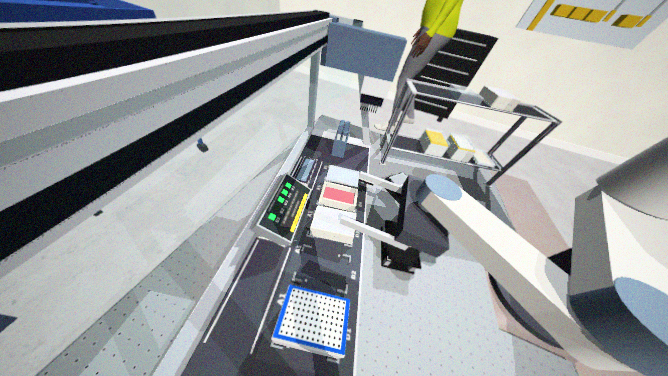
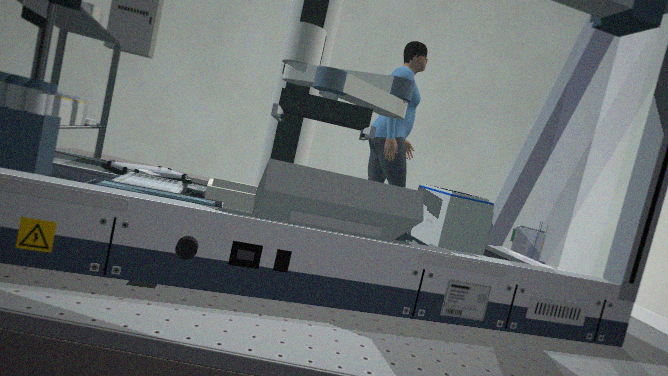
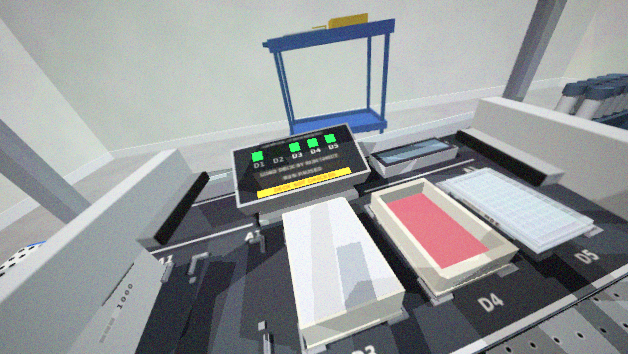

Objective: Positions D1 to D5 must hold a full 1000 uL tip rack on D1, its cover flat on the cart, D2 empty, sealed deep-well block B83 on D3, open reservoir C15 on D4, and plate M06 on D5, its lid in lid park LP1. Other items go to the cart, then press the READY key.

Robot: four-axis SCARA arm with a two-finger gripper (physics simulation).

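Places are measured from the arm's base along level axes (x back, y right, z up), in millimetres.
Where they show: gripper, fingertip midpoint: [image 1: 351,194] [image 2: 324,120] [image 3: 329,140].
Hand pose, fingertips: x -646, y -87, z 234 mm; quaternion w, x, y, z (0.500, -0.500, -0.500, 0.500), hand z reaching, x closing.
Each offset is from my fingertips to the top centre of the thing. "*": to the spot under its first point.
My gripper [image 1: 351,197] [image 2: 320,123] [image 3: 329,140] is open and empty, above the deck around D3 to D5, its fingers wide apart. A blue-rimmed tip rack {dy -253, dx +22, dz -67 mm} [image 1: 314,317] [image 2: 465,220] [image 3: 117,312] marked 1000 stands on D1. D2 is bare. A white covered block {dy -9, dx -21, dz -117 mm} [image 1: 330,220] [image 3: 340,260] sits on D3. An open reservoir {dy +113, dx -46, dz -133 mm} [image 1: 337,205] [image 3: 475,266] with pink liquid sits on D4. A clear plate {dy +235, dx -68, dz -150 mm} [image 1: 342,175] [image 3: 520,210] sits on D5. The console {* dy -49, dx -161, dz -95 mm} [image 1: 285,207] [image 3: 302,167] shows green D1, D3, D4, D5 and "DECK NOT CHECKED". I cannot make out the rack's cover.
A shallow tray {* dy +170, dx -202, dz -142 mm} [image 1: 306,170] [image 3: 414,154] lies behind D5. Dark items {* dy -12, dx +204, dz -171 mm} [image 1: 401,259] lie beside the deck, partly under the gripper. A blue tube rack {* dy +351, dx -134, dz -89 mm} [image 1: 340,142] stands at the deck's far end. A metal cart {* dy +631, dx +628, dz +132 mm} [image 1: 560,121] holds boxes. A blue cart [image 3: 330,39] stands behind; people stand beyond.
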